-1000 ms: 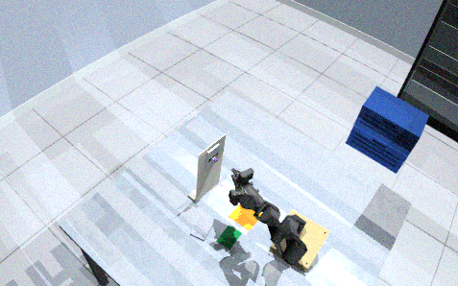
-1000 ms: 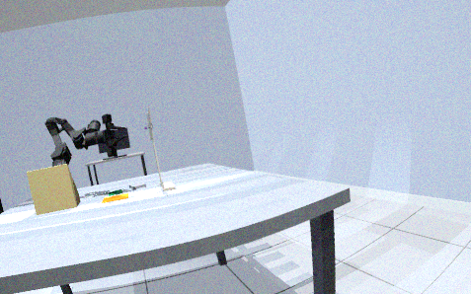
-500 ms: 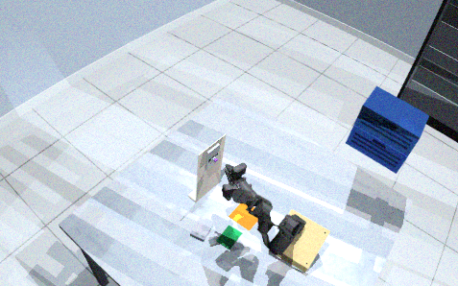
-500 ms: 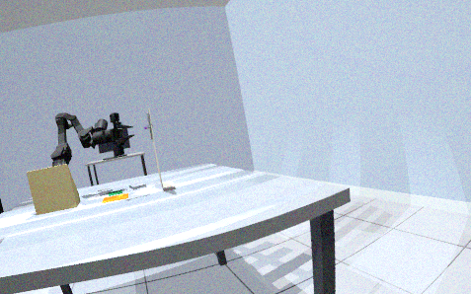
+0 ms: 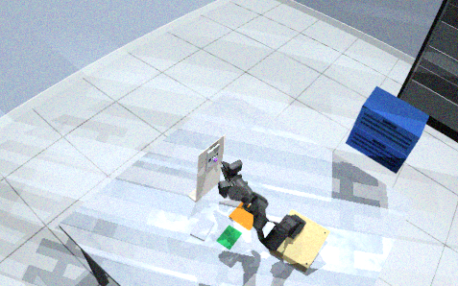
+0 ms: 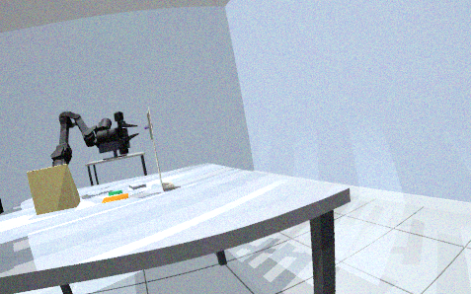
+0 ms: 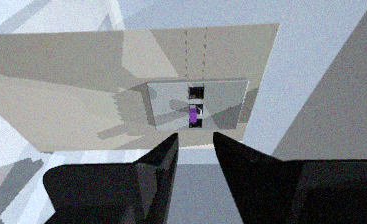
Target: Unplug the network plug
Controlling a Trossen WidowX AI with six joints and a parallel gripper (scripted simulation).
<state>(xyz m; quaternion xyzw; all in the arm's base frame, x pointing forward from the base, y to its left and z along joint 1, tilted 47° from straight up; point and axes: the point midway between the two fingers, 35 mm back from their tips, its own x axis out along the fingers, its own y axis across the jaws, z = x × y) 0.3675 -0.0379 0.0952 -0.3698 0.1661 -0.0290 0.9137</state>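
Right now my gripper tip is 5 cm short of the purple network plug. From my gripper tip the other things lie so: grey plate (5 cm behind, 17 cm to the left, 26 cm below); then upright panel (7 cm ahead, 11 cm below); then orange square (16 cm behind, 2 cm to the right, 27 cm below).
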